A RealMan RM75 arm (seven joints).
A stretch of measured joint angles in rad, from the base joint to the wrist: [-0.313, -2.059, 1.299, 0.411, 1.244, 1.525, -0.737]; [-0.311, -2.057, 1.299, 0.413, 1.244, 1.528, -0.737]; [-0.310, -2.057, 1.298, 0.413, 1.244, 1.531, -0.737]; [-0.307, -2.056, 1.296, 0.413, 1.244, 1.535, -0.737]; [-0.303, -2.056, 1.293, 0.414, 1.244, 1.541, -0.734]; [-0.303, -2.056, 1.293, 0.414, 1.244, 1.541, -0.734]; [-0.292, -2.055, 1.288, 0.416, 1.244, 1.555, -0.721]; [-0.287, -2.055, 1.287, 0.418, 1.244, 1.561, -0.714]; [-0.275, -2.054, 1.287, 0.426, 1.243, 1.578, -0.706]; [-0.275, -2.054, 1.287, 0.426, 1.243, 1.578, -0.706]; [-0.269, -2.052, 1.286, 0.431, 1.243, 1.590, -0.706]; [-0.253, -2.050, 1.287, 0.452, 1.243, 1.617, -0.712]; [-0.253, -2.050, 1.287, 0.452, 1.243, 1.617, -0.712]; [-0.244, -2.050, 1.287, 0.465, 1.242, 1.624, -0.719]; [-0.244, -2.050, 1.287, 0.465, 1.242, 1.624, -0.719]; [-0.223, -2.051, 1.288, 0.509, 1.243, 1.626, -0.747]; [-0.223, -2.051, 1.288, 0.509, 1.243, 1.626, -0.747]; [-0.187, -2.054, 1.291, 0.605, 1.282, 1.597, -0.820]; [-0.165, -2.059, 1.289, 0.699, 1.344, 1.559, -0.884]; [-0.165, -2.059, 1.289, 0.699, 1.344, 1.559, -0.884]
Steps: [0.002, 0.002, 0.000, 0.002, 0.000, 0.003, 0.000]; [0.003, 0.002, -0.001, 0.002, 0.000, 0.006, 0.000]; [0.006, 0.003, -0.003, 0.002, 0.000, 0.010, 0.000]; [0.010, 0.003, -0.006, 0.003, 0.000, 0.016, 0.003]; [0.010, 0.003, -0.006, 0.003, 0.000, 0.016, 0.003]; [0.021, 0.004, -0.011, 0.005, 0.000, 0.030, 0.016]; [0.026, 0.004, -0.012, 0.007, 0.000, 0.036, 0.023]; [0.038, 0.005, -0.012, 0.015, -0.001, 0.053, 0.031]; [0.038, 0.005, -0.012, 0.015, -0.001, 0.053, 0.031]; [0.044, 0.007, -0.013, 0.020, -0.001, 0.065, 0.031]; [0.060, 0.009, -0.012, 0.041, -0.001, 0.092, 0.025]; [0.060, 0.009, -0.012, 0.041, -0.001, 0.092, 0.025]; [0.069, 0.009, -0.012, 0.054, -0.002, 0.099, 0.018]; [0.069, 0.009, -0.012, 0.054, -0.002, 0.099, 0.018]; [0.090, 0.008, -0.011, 0.098, -0.001, 0.101, -0.010]; [0.090, 0.008, -0.011, 0.098, -0.001, 0.101, -0.010]; [0.126, 0.005, -0.008, 0.194, 0.038, 0.072, -0.083]; [0.148, 0.000, -0.010, 0.288, 0.100, 0.034, -0.147]; [0.148, 0.000, -0.010, 0.288, 0.100, 0.034, -0.147]
